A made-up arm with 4 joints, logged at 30 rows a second.
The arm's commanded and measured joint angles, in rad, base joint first. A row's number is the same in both.
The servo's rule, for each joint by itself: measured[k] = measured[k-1] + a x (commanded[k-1-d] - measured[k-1]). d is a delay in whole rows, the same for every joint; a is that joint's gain. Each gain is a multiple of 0.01, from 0.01 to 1. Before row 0 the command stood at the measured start. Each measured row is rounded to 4 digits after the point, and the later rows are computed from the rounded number. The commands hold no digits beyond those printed.
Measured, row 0: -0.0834 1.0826 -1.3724 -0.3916
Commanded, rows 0 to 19: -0.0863 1.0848 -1.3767 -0.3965; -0.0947 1.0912 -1.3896 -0.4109; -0.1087 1.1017 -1.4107 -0.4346; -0.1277 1.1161 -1.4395 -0.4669; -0.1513 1.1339 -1.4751 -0.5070; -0.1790 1.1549 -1.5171 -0.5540; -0.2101 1.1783 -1.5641 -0.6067; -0.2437 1.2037 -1.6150 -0.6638; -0.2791 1.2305 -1.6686 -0.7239; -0.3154 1.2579 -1.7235 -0.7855; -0.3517 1.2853 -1.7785 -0.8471; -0.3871 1.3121 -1.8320 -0.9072; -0.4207 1.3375 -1.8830 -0.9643; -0.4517 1.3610 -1.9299 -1.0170; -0.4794 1.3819 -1.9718 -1.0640; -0.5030 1.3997 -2.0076 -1.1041; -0.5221 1.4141 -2.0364 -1.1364; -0.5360 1.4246 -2.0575 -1.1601; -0.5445 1.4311 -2.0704 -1.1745; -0.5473 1.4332 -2.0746 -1.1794
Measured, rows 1 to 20: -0.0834 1.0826 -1.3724 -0.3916; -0.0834 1.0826 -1.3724 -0.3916; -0.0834 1.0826 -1.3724 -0.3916; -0.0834 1.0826 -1.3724 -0.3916; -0.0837 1.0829 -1.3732 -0.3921; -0.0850 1.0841 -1.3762 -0.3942; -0.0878 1.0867 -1.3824 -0.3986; -0.0926 1.0911 -1.3927 -0.4061; -0.0996 1.0975 -1.4075 -0.4172; -0.1091 1.1061 -1.4272 -0.4322; -0.1212 1.1169 -1.4518 -0.4514; -0.1359 1.1299 -1.4812 -0.4748; -0.1531 1.1450 -1.5149 -0.5022; -0.1726 1.1619 -1.5524 -0.5334; -0.1941 1.1804 -1.5931 -0.5679; -0.2173 1.2002 -1.6361 -0.6052; -0.2417 1.2208 -1.6805 -0.6447; -0.2669 1.2418 -1.7254 -0.6857; -0.2924 1.2628 -1.7698 -0.7273; -0.3177 1.2833 -1.8126 -0.7687
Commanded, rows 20 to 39: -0.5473 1.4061 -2.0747 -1.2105; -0.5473 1.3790 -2.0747 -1.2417; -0.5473 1.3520 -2.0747 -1.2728; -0.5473 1.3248 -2.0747 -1.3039; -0.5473 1.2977 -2.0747 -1.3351; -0.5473 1.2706 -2.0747 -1.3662; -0.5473 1.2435 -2.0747 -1.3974; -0.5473 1.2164 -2.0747 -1.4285; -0.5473 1.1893 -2.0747 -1.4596; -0.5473 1.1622 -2.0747 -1.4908; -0.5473 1.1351 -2.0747 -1.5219; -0.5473 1.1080 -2.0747 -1.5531; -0.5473 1.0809 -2.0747 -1.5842; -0.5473 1.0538 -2.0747 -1.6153; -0.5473 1.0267 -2.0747 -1.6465; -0.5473 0.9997 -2.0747 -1.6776; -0.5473 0.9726 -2.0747 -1.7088; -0.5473 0.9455 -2.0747 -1.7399; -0.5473 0.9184 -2.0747 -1.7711; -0.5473 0.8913 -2.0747 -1.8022
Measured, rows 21 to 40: -0.3422 1.3029 -1.8529 -0.8091; -0.3655 1.3212 -1.8897 -0.8477; -0.3870 1.3377 -1.9222 -0.8836; -0.4062 1.3520 -1.9496 -0.9161; -0.4231 1.3601 -1.9721 -0.9485; -0.4380 1.3629 -1.9906 -0.9808; -0.4511 1.3613 -2.0057 -1.0129; -0.4626 1.3558 -2.0181 -1.0449; -0.4728 1.3471 -2.0283 -1.0768; -0.4817 1.3356 -2.0367 -1.1086; -0.4896 1.3218 -2.0435 -1.1404; -0.4965 1.3060 -2.0491 -1.1721; -0.5026 1.2885 -2.0537 -1.2037; -0.5080 1.2696 -2.0575 -1.2353; -0.5127 1.2494 -2.0606 -1.2668; -0.5169 1.2282 -2.0631 -1.2983; -0.5205 1.2061 -2.0652 -1.3297; -0.5237 1.1833 -2.0669 -1.3611; -0.5265 1.1598 -2.0683 -1.3925; -0.5290 1.1358 -2.0695 -1.4239
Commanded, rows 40 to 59: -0.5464 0.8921 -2.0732 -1.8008; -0.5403 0.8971 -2.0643 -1.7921; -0.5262 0.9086 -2.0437 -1.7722; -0.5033 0.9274 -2.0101 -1.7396; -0.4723 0.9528 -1.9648 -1.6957; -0.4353 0.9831 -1.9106 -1.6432; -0.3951 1.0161 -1.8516 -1.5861; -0.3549 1.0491 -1.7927 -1.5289; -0.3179 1.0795 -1.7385 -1.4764; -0.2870 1.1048 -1.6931 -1.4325; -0.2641 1.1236 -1.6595 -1.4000; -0.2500 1.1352 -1.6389 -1.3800; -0.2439 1.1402 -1.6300 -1.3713; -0.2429 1.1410 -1.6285 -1.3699; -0.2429 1.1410 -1.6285 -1.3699; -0.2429 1.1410 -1.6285 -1.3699; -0.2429 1.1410 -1.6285 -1.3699; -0.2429 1.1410 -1.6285 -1.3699; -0.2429 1.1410 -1.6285 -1.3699; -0.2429 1.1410 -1.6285 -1.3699
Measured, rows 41 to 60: -0.5312 1.1113 -2.0704 -1.4552; -0.5331 1.0864 -2.0712 -1.4865; -0.5348 1.0612 -2.0718 -1.5178; -0.5363 1.0357 -2.0723 -1.5491; -0.5375 1.0142 -2.0725 -1.5768; -0.5378 0.9966 -2.0710 -1.6005; -0.5364 0.9834 -2.0661 -1.6194; -0.5324 0.9750 -2.0560 -1.6326; -0.5252 0.9717 -2.0396 -1.6395; -0.5144 0.9734 -2.0164 -1.6399; -0.5001 0.9798 -1.9867 -1.6340; -0.4827 0.9902 -1.9518 -1.6224; -0.4629 1.0036 -1.9134 -1.6063; -0.4418 1.0188 -1.8737 -1.5872; -0.4205 1.0345 -1.8351 -1.5666; -0.4000 1.0496 -1.7998 -1.5461; -0.3813 1.0632 -1.7692 -1.5269; -0.3647 1.0749 -1.7439 -1.5096; -0.3501 1.0848 -1.7231 -1.4942; -0.3372 1.0932 -1.7061 -1.4805
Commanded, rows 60 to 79: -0.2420 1.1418 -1.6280 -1.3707; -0.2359 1.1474 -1.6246 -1.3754; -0.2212 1.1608 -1.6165 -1.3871; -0.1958 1.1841 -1.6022 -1.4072; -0.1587 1.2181 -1.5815 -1.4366; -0.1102 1.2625 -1.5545 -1.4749; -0.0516 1.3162 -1.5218 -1.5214; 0.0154 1.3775 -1.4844 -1.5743; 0.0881 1.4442 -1.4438 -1.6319; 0.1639 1.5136 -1.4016 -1.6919; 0.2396 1.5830 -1.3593 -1.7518; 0.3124 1.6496 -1.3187 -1.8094; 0.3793 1.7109 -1.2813 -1.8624; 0.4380 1.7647 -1.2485 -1.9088; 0.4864 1.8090 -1.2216 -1.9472; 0.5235 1.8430 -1.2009 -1.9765; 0.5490 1.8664 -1.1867 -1.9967; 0.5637 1.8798 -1.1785 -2.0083; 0.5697 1.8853 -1.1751 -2.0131; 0.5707 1.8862 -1.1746 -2.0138
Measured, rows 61 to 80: -0.3259 1.1004 -1.6921 -1.4683; -0.3159 1.1065 -1.6807 -1.4575; -0.3071 1.1117 -1.6713 -1.4479; -0.2994 1.1161 -1.6636 -1.4393; -0.2925 1.1200 -1.6572 -1.4318; -0.2857 1.1241 -1.6513 -1.4256; -0.2780 1.1296 -1.6450 -1.4214; -0.2681 1.1378 -1.6373 -1.4198; -0.2550 1.1498 -1.6273 -1.4216; -0.2376 1.1667 -1.6142 -1.4275; -0.2153 1.1891 -1.5976 -1.4378; -0.1876 1.2174 -1.5772 -1.4528; -0.1545 1.2514 -1.5532 -1.4725; -0.1163 1.2907 -1.5259 -1.4966; -0.0736 1.3345 -1.4959 -1.5247; -0.0273 1.3818 -1.4640 -1.5560; 0.0215 1.4312 -1.4311 -1.5897; 0.0715 1.4812 -1.3982 -1.6248; 0.1213 1.5304 -1.3664 -1.6603; 0.1696 1.5773 -1.3366 -1.6951
